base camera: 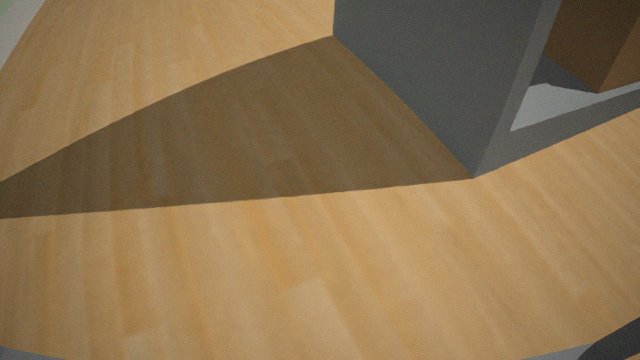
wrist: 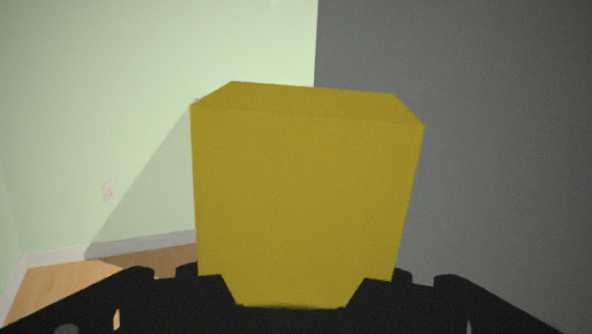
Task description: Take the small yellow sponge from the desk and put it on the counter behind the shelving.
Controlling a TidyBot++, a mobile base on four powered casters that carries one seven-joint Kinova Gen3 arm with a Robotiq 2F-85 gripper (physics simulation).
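Places are measured from the arm's base along level axes (x right, y back, z down), in metres.
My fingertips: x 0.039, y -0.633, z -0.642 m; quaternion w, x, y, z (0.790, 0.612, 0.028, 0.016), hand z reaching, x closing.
Observation:
Behind a point stands the place of what it marks.
The yellow sponge [wrist: 305, 195] @(x 0.038, y -0.580, z -0.699 m) fills the middle of the wrist view. My gripper [wrist: 295, 263] @(x 0.039, y -0.633, z -0.642 m) is shut on it, with the black fingers at its lower left and lower right edges. The grey shelving [base camera: 425, 65] @(x 0.179, y -0.571, z 0.305 m) [wrist: 500, 150] @(x 0.145, y -0.654, z -0.696 m) stands at the upper right in the base camera view, and its plain side panel fills the right of the wrist view. The desk and the counter do not show in either view.
A brown box [base camera: 585, 45] @(x 0.531, y -0.644, z 0.252 m) sits inside the shelving's bottom opening. Wooden floor [base camera: 300, 250] @(x -0.002, y -0.322, z 0.396 m) runs past the shelving's left side, with a dark shadow on it. A pale green wall [wrist: 125, 75] @(x -0.777, y -2.351, z -0.628 m) with a white baseboard [wrist: 140, 243] @(x -0.777, y -2.336, z 0.343 m) and an outlet [wrist: 109, 191] @(x -0.902, y -2.295, z -0.001 m) stands at the left.

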